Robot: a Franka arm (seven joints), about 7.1 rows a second.
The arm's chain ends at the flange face. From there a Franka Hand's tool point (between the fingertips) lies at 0.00 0.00 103.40 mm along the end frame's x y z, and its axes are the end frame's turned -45 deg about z.
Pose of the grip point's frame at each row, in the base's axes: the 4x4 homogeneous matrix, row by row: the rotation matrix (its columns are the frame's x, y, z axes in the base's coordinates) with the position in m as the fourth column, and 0 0 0 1 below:
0.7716 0.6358 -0.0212 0.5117; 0.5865 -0.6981 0.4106 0.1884; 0.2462 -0.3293 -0.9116 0.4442; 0 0 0 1
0.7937 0.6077 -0.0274 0.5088; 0.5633 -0.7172 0.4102 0.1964; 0.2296 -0.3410 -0.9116 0.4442; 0 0 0 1
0.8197 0.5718 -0.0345 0.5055; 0.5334 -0.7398 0.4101 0.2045; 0.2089 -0.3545 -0.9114 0.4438; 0 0 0 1
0.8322 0.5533 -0.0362 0.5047; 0.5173 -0.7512 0.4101 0.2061; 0.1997 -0.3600 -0.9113 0.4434; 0 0 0 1
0.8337 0.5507 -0.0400 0.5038; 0.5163 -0.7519 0.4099 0.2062; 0.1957 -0.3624 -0.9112 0.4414; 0 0 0 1
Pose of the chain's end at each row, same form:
0.9952 -0.0960 -0.0212 0.5139; -0.0789 -0.9083 0.4106 0.1459; -0.0588 -0.4069 -0.9116 0.5385; 0 0 0 1
0.9909 -0.1315 -0.0274 0.5116; -0.1088 -0.9055 0.4102 0.1540; -0.0788 -0.4035 -0.9116 0.5385; 0 0 0 1
0.9839 -0.1753 -0.0345 0.5091; -0.1459 -0.9003 0.4101 0.1621; -0.1030 -0.3984 -0.9114 0.5380; 0 0 0 1
0.9797 -0.1972 -0.0362 0.5084; -0.1654 -0.8970 0.4101 0.1637; -0.1133 -0.3958 -0.9113 0.5376; 0 0 0 1
0.9789 -0.2001 -0.0400 0.5079; -0.1666 -0.8968 0.4099 0.1638; -0.1179 -0.3946 -0.9112 0.5356; 0 0 0 1

